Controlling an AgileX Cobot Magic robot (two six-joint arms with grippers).
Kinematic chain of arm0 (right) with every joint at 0, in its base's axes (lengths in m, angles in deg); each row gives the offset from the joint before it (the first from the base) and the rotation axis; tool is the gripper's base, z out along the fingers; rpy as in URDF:
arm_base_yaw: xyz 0 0 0.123 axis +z
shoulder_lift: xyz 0 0 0 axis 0.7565 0.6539 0
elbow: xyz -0.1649 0.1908 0.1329 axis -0.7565 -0.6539 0
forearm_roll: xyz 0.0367 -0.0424 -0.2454 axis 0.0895 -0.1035 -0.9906
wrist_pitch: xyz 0 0 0 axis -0.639 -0.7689 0.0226
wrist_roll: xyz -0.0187 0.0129 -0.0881 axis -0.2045 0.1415 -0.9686
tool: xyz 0 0 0 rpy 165.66 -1.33 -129.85
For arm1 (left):
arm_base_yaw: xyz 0 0 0.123 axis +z
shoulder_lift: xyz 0 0 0 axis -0.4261 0.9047 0
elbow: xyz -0.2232 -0.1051 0.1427 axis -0.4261 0.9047 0
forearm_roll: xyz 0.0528 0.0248 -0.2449 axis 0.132 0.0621 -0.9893
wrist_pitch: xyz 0 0 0 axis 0.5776 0.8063 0.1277
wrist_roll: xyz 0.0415 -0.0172 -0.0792 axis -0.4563 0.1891 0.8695
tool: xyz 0 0 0 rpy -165.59 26.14 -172.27
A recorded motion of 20 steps. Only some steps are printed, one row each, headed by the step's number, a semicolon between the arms.
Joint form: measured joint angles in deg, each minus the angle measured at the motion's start. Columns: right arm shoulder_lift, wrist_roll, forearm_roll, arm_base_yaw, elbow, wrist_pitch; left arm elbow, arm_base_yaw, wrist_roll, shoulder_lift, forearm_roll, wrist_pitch.
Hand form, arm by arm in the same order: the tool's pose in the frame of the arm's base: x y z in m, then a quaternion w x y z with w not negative. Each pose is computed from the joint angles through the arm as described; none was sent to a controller.
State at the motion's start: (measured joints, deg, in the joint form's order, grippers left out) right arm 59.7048 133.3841 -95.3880 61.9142 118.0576 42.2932; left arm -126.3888 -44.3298 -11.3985 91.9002 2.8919 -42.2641
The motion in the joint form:
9: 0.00 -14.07 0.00 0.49 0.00 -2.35; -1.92 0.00 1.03 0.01 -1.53 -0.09
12: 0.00 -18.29 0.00 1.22 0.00 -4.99; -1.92 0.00 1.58 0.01 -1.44 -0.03
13: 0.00 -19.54 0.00 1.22 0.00 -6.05; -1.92 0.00 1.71 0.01 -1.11 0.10
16: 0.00 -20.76 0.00 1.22 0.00 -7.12; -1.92 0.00 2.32 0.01 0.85 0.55
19: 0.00 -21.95 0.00 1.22 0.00 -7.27; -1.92 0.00 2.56 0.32 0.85 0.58
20: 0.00 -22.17 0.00 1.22 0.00 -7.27; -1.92 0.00 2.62 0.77 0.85 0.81
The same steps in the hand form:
9: 0.2881 0.0955 0.2853 0.49822 -0.65228 0.55005 -0.15410; 0.3495 -0.1998 0.2043 0.59744 0.45405 0.53136 -0.39314
12: 0.2892 0.0957 0.2858 0.48894 -0.66688 0.52985 -0.18835; 0.3495 -0.1998 0.2042 0.59508 0.45219 0.53375 -0.39562
13: 0.2901 0.0943 0.2860 0.48494 -0.66912 0.52591 -0.20131; 0.3493 -0.1999 0.2037 0.59307 0.45410 0.53451 -0.39543
16: 0.2911 0.0929 0.2862 0.48072 -0.67113 0.52215 -0.21414; 0.3476 -0.2004 0.2014 0.58223 0.46607 0.53634 -0.39512
19: 0.2912 0.0927 0.2863 0.47817 -0.67602 0.51562 -0.22019; 0.3480 -0.2005 0.1992 0.57957 0.46445 0.53933 -0.39688
20: 0.2912 0.0927 0.2863 0.47775 -0.67701 0.51433 -0.22111; 0.3488 -0.2006 0.1958 0.57635 0.46347 0.54364 -0.39683

